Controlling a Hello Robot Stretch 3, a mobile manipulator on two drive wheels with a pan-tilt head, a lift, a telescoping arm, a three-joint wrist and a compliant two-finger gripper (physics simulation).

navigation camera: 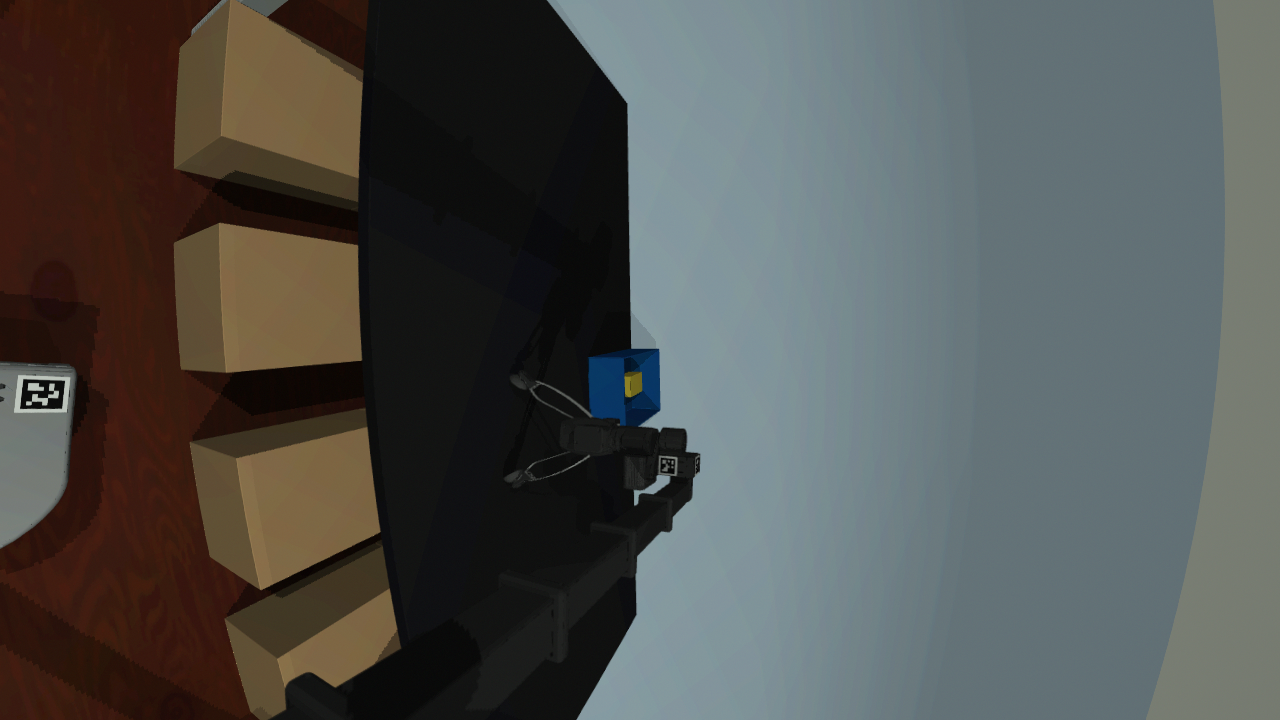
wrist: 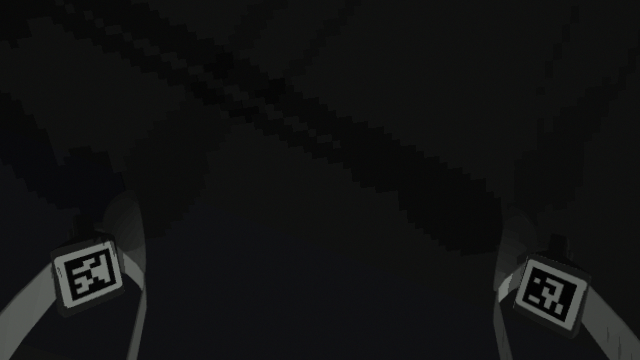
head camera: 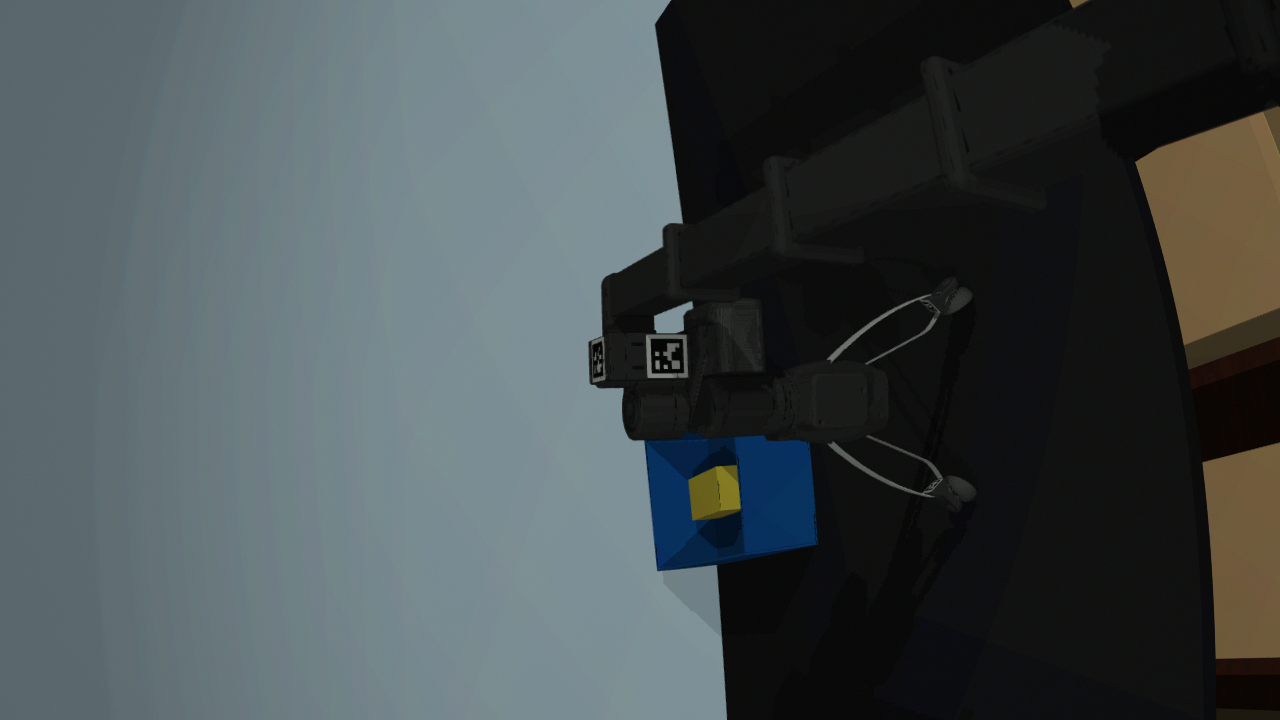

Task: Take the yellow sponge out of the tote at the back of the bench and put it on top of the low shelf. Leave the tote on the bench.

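Places are measured from the robot's base along level axes (x left, y back, z up), in millimetres.
Where they show: gripper, fingertip midpoint: (navigation camera: pixel 508 427) (head camera: pixel 972 395).
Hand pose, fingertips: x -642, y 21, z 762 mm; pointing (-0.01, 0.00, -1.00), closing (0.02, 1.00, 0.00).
Observation:
After its pixels a point has its place.
The yellow sponge (head camera: pixel 714 492) @(x -1155, y -76, z 810 mm) (navigation camera: pixel 633 385) @(x -1165, y -76, z 810 mm) sits inside the blue tote (head camera: pixel 778 501) @(x -962, y -81, z 813 mm) (navigation camera: pixel 605 385) @(x -965, y -70, z 810 mm) at the back of the dark bench (head camera: pixel 1074 537) @(x -489, y -111, z 762 mm) (navigation camera: pixel 447 286) @(x -466, y -205, z 762 mm), by the wall. My gripper (head camera: pixel 958 394) @(x -642, y 21, z 762 mm) (navigation camera: pixel 519 428) @(x -642, y 21, z 762 mm) (wrist: pixel 320 227) @(x -642, y 21, z 762 mm) is open and empty. Its fingers are wide apart over bare bench top, clear of the sponge and tote. In the head view the wrist and gripper body overlap one side of the tote. The sponge and tote do not show in the wrist view. I cannot make out the low shelf in these views.
Several tan boxes (head camera: pixel 1203 241) @(x -579, y 214, z 271 mm) (navigation camera: pixel 290 300) @(x -468, y -216, z 271 mm) stand along the bench's front edge, above a reddish wood floor (navigation camera: pixel 89 205) @(x -167, y -369, z 1 mm). My telescoping arm (head camera: pixel 859 170) @(x -326, y 104, z 1105 mm) (navigation camera: pixel 528 586) @(x -249, y 80, z 1088 mm) reaches across the bench. A pale blue wall (head camera: pixel 358 358) @(x -1325, y 122, z 1289 mm) (navigation camera: pixel 805 268) @(x -1232, y -434, z 1309 mm) rises behind it. Finger shadows lie on the bench top.

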